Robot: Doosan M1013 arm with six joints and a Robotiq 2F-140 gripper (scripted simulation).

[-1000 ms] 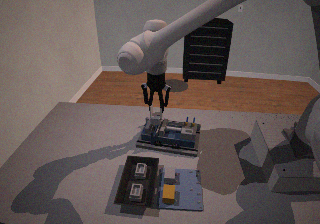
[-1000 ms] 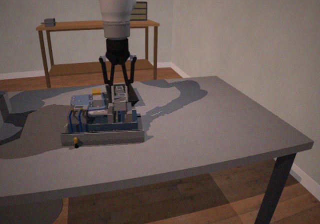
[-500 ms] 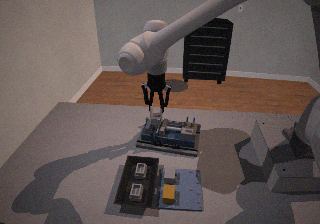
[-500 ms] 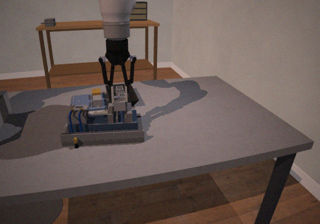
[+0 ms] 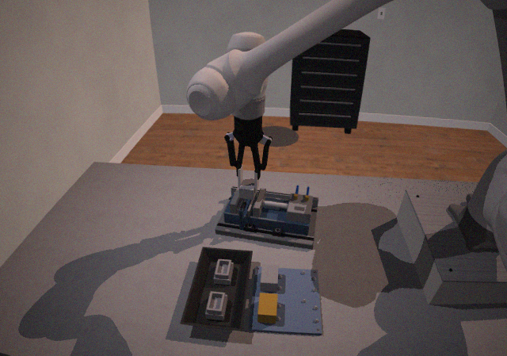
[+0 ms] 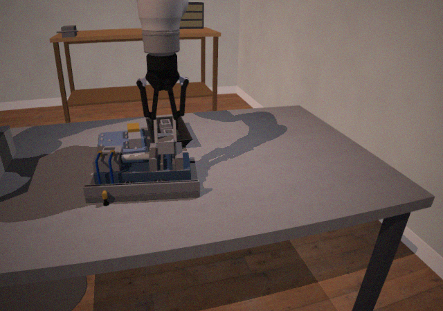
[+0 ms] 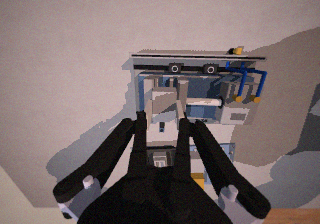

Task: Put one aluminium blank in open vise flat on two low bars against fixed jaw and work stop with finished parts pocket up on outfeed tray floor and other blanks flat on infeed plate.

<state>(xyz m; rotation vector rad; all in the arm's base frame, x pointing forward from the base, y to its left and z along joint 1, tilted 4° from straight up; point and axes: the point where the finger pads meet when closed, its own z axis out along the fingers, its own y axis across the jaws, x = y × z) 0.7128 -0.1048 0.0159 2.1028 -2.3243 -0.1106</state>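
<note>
The blue vise lies 7 cm behind my hand, 1 cm to the left of it and 12 cm below it. Also, from my hand: brass blank 9 cm behind, 34 cm to the left, 13 cm below; aluminium blank 9 cm behind, 25 cm to the left, 13 cm below; infeed plate 13 cm behind, 30 cm to the left, 16 cm below.
</note>
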